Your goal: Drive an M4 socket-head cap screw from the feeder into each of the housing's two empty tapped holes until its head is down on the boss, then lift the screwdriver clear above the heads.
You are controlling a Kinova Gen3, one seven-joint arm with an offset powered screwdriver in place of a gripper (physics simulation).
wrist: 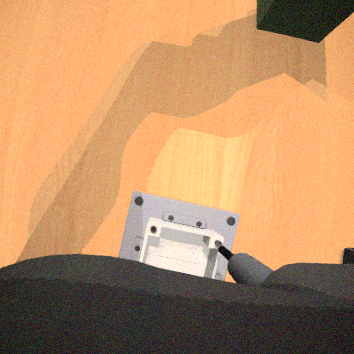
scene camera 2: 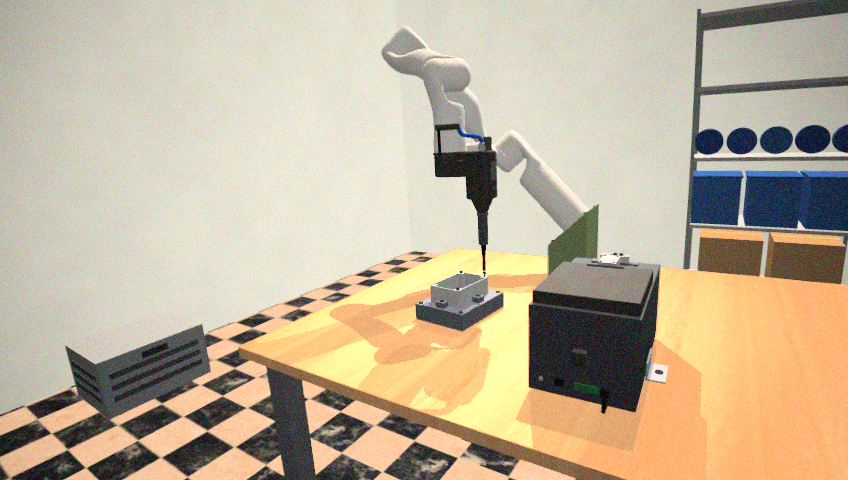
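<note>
The grey housing [scene camera 2: 445, 295] [wrist: 145, 250] sits upright on a dark-sided fixture block [scene camera 2: 440, 316] [wrist: 187, 206]. My screwdriver [scene camera 2: 484, 273] [wrist: 219, 245] points straight down in the scene view. Its bit tip is at the housing's back right corner boss and seems to touch it. A screw between bit and boss is too small to make out. Another corner boss [wrist: 153, 229] shows a dark round spot; screw head or hole, I cannot tell. Dark spots also mark the near corner [scene camera 2: 457, 289] and far left corner [scene camera 2: 460, 271]. The black feeder [scene camera 2: 580, 350] stands right of the fixture.
A green panel [scene camera 2: 574, 240] stands behind the feeder near the arm's base. A dark block [wrist: 305, 20] shows at the wrist view's upper right. A wooden table [scene camera 2: 749, 356] carries these things. A shelf rack [scene camera 2: 694, 118] with blue bins is at the back right.
</note>
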